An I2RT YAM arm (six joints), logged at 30 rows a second.
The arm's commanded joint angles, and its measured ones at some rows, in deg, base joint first. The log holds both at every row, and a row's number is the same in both.
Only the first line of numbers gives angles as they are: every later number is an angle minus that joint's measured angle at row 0.
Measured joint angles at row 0:
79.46 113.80 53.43 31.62 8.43 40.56
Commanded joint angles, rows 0 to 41:
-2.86 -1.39 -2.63 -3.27 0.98 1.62
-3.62 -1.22 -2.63 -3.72 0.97 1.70
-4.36 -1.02 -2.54 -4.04 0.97 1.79
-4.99 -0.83 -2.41 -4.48 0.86 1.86
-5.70 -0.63 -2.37 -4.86 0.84 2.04
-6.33 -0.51 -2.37 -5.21 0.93 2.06
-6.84 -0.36 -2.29 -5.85 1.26 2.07
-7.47 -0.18 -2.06 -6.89 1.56 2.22
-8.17 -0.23 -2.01 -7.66 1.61 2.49
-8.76 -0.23 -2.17 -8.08 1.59 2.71
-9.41 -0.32 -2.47 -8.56 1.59 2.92
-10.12 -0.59 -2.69 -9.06 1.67 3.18
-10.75 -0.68 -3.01 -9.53 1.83 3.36
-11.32 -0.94 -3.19 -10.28 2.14 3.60
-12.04 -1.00 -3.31 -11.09 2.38 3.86
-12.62 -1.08 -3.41 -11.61 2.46 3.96
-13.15 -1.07 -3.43 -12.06 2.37 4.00
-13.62 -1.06 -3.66 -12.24 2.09 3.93
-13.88 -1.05 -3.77 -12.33 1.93 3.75
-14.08 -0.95 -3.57 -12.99 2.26 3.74
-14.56 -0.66 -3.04 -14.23 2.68 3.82
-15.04 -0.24 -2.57 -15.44 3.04 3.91
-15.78 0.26 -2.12 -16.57 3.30 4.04
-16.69 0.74 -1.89 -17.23 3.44 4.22
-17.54 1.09 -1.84 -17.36 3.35 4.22
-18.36 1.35 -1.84 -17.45 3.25 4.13
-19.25 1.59 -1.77 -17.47 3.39 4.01
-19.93 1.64 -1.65 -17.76 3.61 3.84
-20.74 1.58 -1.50 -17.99 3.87 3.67
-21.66 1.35 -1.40 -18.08 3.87 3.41
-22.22 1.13 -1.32 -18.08 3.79 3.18
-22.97 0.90 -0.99 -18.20 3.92 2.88
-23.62 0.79 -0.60 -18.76 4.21 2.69
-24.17 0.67 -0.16 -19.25 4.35 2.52
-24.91 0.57 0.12 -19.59 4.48 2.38
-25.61 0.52 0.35 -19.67 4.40 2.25
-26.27 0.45 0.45 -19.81 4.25 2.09
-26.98 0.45 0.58 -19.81 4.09 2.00
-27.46 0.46 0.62 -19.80 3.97 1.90
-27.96 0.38 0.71 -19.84 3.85 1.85
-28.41 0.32 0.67 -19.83 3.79 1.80
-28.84 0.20 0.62 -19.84 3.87 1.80
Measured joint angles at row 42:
-26.23 -0.64 2.01 -10.36 -1.86 1.59
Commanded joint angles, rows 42 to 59:
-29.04 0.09 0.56 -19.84 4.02 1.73
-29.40 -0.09 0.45 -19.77 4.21 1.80
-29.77 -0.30 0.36 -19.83 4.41 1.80
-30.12 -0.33 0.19 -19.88 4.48 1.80
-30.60 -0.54 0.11 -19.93 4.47 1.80
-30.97 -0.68 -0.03 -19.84 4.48 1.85
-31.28 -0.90 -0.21 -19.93 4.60 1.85
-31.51 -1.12 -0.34 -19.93 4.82 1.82
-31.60 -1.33 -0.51 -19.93 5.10 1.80
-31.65 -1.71 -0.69 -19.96 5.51 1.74
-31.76 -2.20 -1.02 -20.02 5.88 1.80
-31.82 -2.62 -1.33 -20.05 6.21 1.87
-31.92 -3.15 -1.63 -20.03 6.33 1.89
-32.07 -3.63 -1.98 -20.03 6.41 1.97
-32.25 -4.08 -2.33 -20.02 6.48 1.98
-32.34 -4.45 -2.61 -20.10 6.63 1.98
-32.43 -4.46 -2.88 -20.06 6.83 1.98
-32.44 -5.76 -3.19 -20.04 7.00 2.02
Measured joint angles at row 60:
-29.72 -4.05 -0.74 -13.36 -0.05 1.46
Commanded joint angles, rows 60 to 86:
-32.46 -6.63 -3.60 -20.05 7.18 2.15
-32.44 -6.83 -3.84 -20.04 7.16 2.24
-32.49 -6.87 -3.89 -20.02 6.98 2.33
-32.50 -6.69 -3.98 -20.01 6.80 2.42
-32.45 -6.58 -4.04 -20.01 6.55 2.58
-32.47 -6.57 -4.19 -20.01 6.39 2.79
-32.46 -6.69 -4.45 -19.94 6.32 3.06
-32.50 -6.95 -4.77 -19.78 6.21 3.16
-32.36 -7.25 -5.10 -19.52 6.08 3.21
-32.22 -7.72 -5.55 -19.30 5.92 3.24
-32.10 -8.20 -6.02 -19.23 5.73 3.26
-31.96 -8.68 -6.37 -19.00 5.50 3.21
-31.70 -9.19 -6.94 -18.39 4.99 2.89
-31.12 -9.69 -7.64 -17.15 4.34 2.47
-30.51 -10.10 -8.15 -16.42 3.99 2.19
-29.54 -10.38 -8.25 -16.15 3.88 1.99
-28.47 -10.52 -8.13 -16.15 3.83 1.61
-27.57 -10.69 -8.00 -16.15 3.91 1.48
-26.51 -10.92 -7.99 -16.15 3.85 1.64
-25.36 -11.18 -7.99 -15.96 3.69 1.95
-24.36 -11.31 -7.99 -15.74 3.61 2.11
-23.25 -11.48 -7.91 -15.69 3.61 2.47
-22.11 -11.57 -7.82 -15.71 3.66 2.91
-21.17 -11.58 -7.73 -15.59 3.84 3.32
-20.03 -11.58 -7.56 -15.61 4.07 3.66
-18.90 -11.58 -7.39 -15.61 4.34 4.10
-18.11 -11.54 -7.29 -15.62 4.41 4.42
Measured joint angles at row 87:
-20.46 -9.95 -7.08 -14.95 3.47 2.66
